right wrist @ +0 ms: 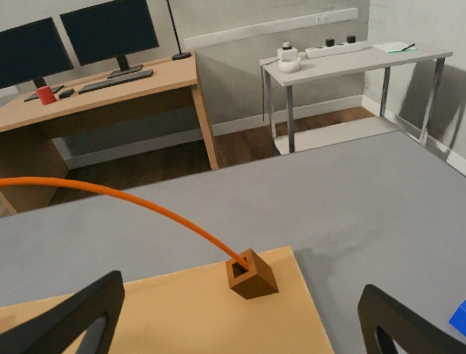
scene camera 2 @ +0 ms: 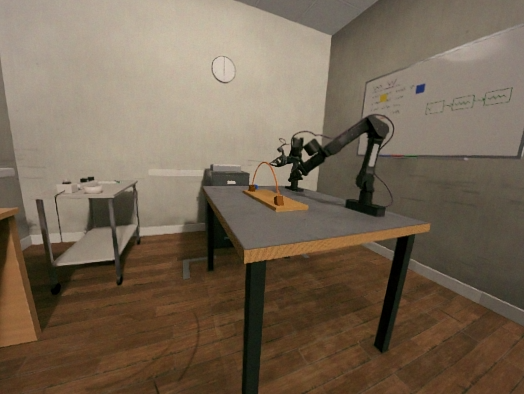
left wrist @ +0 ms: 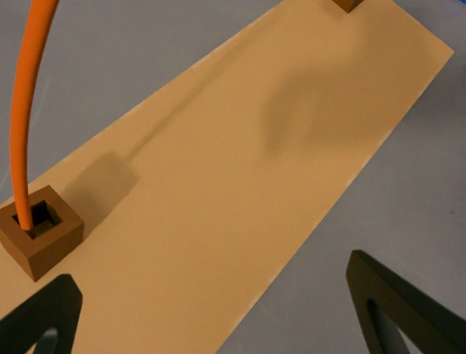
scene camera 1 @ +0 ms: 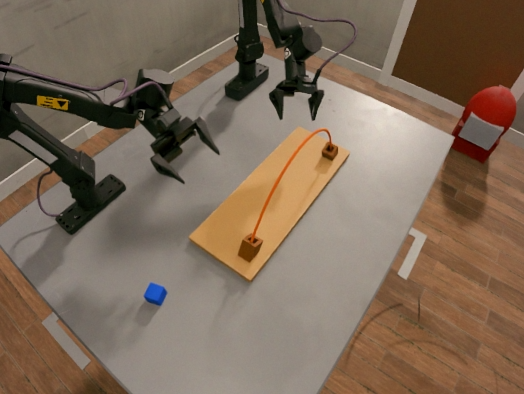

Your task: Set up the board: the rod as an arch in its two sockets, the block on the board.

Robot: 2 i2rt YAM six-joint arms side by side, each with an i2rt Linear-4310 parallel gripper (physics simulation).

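Frame: origin at the left arm's base, x back, y right, z up, level; millimetres.
Seen in the pictures: left gripper, fingertip midpoint: (scene camera 2: pixel 290 178) (left wrist: pixel 213 273) (scene camera 1: pixel 297 120); right gripper, fingertip midpoint: (right wrist: pixel 242 291) (scene camera 2: pixel 270 163) (scene camera 1: pixel 201 167); left arm's base, link origin: (scene camera 2: pixel 364 204) (scene camera 1: pixel 247 77); right arm's base, link origin: (scene camera 2: pixel 293 188) (scene camera 1: pixel 91 203).
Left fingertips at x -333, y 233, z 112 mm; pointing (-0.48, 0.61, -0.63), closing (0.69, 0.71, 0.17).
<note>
Offsets run from my left fingertips to a thing's top centre. "spot": to the spot under its first point. Level surfaces: height alone.
The orange rod (scene camera 1: pixel 274 186) (scene camera 2: pixel 273 172) (left wrist: pixel 22 110) (right wrist: pixel 150 205) stands as an arch, its ends in the near socket @[spot: dz -91, dx -91, dy +355 mm] (scene camera 1: pixel 250 248) (right wrist: pixel 259 281) and the far socket @[spot: dz -114, dx -92, dy -60 mm] (scene camera 1: pixel 329 151) (left wrist: pixel 52 247) on the wooden board (scene camera 1: pixel 240 205) (scene camera 2: pixel 295 205) (left wrist: pixel 210 200) (right wrist: pixel 175 315). The blue block @[dz -113, dx +28, dy +557 mm] (scene camera 1: pixel 155 294) (right wrist: pixel 461 319) lies on the table, off the board, at the lower left in scene camera 1. My left gripper (scene camera 1: pixel 297 118) (left wrist: pixel 213 273) is open and empty, above the table beside the board's far end. My right gripper (scene camera 1: pixel 202 168) (right wrist: pixel 242 291) is open and empty, above the table left of the board.
Both arms stand on the grey table @[dz -148 mm] (scene camera 1: pixel 390 150) (scene camera 2: pixel 280 227) along the edge near the wall. A red bin-like object (scene camera 1: pixel 492 112) stands on the floor beyond the table. A desk with monitors (right wrist: pixel 111 37) and a cart (scene camera 2: pixel 114 235) stand away from the table.
</note>
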